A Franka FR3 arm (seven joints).
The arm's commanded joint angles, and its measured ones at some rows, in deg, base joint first. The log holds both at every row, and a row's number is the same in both.
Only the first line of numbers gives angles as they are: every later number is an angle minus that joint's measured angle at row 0.
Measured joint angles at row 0: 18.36, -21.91, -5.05, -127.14, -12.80, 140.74, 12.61
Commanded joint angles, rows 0 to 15: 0.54, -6.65, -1.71, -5.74, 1.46, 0.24, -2.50; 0.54, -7.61, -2.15, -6.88, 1.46, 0.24, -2.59; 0.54, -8.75, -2.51, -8.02, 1.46, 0.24, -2.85; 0.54, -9.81, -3.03, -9.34, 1.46, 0.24, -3.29; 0.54, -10.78, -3.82, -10.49, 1.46, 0.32, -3.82; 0.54, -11.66, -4.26, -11.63, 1.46, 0.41, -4.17; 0.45, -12.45, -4.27, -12.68, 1.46, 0.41, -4.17; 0.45, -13.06, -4.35, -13.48, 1.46, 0.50, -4.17; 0.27, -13.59, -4.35, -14.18, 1.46, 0.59, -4.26; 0.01, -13.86, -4.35, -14.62, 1.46, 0.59, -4.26; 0.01, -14.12, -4.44, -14.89, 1.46, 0.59, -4.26; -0.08, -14.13, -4.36, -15.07, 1.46, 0.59, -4.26; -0.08, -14.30, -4.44, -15.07, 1.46, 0.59, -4.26; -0.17, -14.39, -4.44, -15.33, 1.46, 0.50, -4.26; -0.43, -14.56, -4.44, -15.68, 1.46, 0.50, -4.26; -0.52, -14.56, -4.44, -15.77, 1.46, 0.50, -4.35
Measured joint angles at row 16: 0.00, -12.09, -4.37, -14.56, 0.07, 0.01, -2.81
